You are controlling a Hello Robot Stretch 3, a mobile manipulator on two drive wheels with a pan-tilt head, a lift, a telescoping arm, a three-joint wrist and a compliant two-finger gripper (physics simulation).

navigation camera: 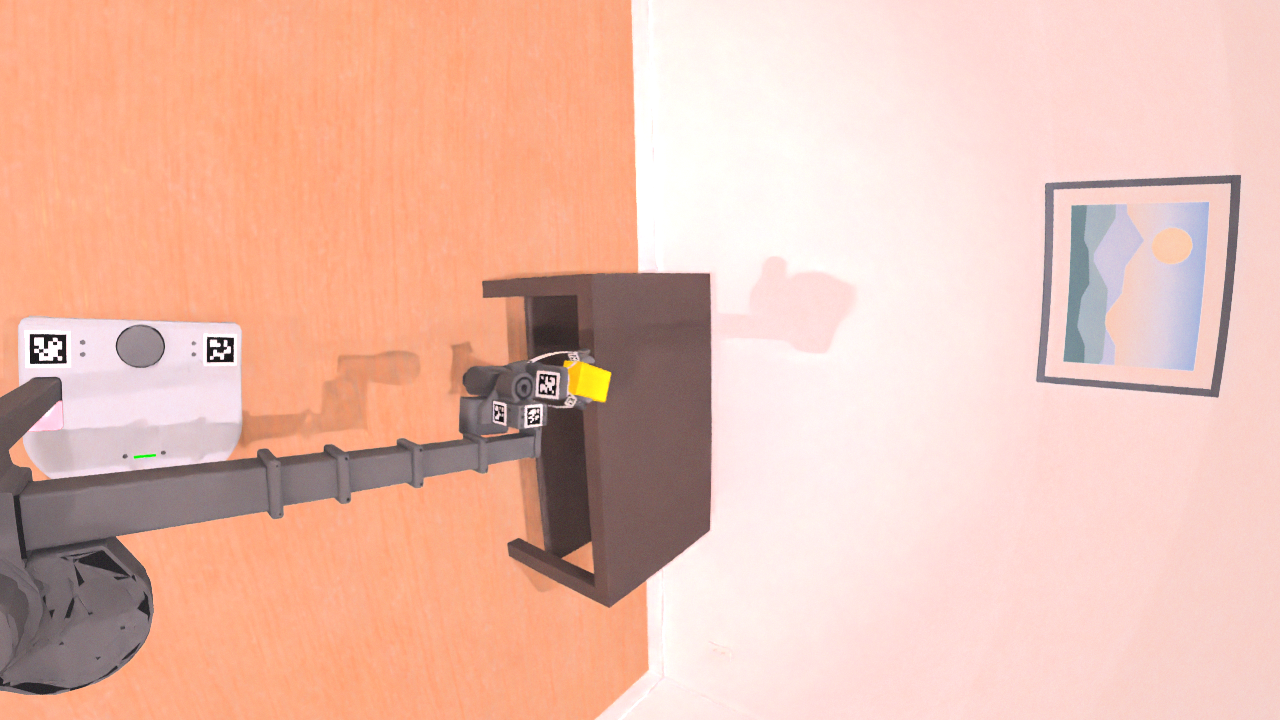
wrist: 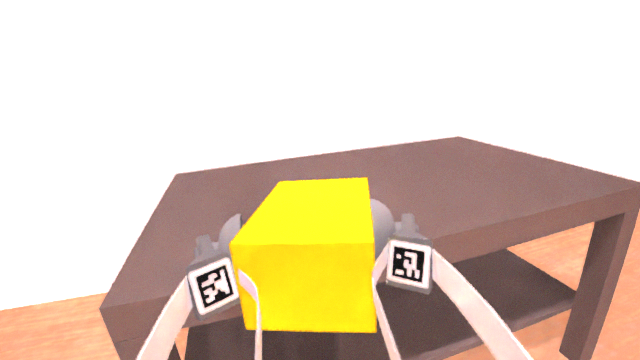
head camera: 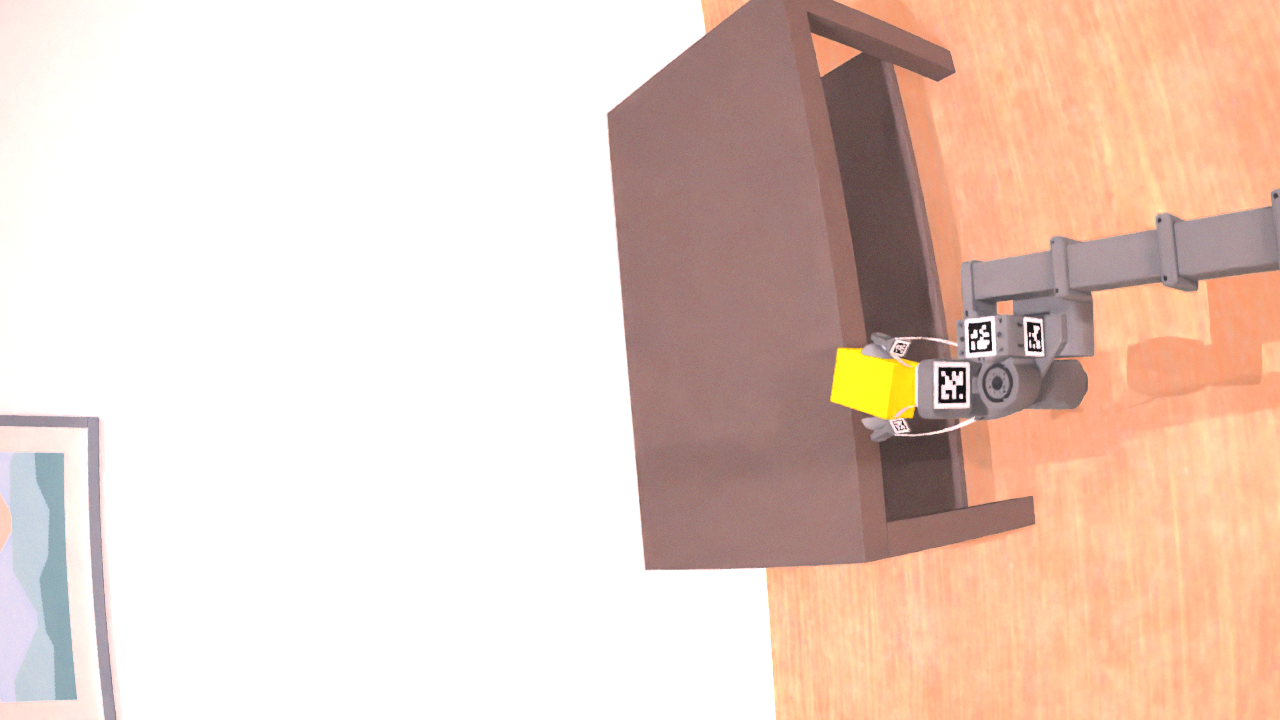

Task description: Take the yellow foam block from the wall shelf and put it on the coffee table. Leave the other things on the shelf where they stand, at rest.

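Pixels of known places: gripper, between the fingertips: [navigation camera: 589,379] [head camera: 867,386]; robot's base, origin of its link: [navigation camera: 141,344].
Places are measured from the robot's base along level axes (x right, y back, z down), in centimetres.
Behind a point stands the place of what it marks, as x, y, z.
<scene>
The yellow foam block [head camera: 861,383] {70.1, 3.5, -60.1} [navigation camera: 594,383] {70.2, 3.7, -60.1} [wrist: 310,287] is between the two fingers of my gripper [head camera: 879,386] {71.0, 3.2, -58.0} [navigation camera: 586,380] {71.0, 3.2, -58.0} [wrist: 308,231] {71.0, 3.2, -58.0}, which is shut on it. The fingertip pads press on its left and right sides. The dark brown coffee table [head camera: 725,268] {113.0, 23.7, -45.1} [navigation camera: 662,402] {115.0, 12.6, -45.0} [wrist: 500,185] stands against the wall. In the head and navigation views the block overlaps the table's long front edge, around which my gripper holds it, apparently above the top; the exact height is hard to tell. The wall shelf and its other things do not show in these views.
The table has a lower shelf [head camera: 877,179] {105.6, 42.0, -15.0} [navigation camera: 565,501] {107.3, 48.2, -15.1} [wrist: 500,280] and legs at its corners. My telescoping arm [head camera: 1118,259] {31.6, 10.3, -72.0} [navigation camera: 375,470] {22.1, 10.2, -72.2} reaches over the wooden floor [head camera: 1118,582] {66.2, -28.6, 0.0} [navigation camera: 358,179] {43.7, -41.5, -0.1}. A framed picture [head camera: 100,555] {157.6, -23.5, -141.6} [navigation camera: 1136,387] {160.5, -0.8, -166.8} hangs on the wall. My white base [navigation camera: 134,394] {-1.1, 7.9, -16.0} shows in the navigation view.
</scene>
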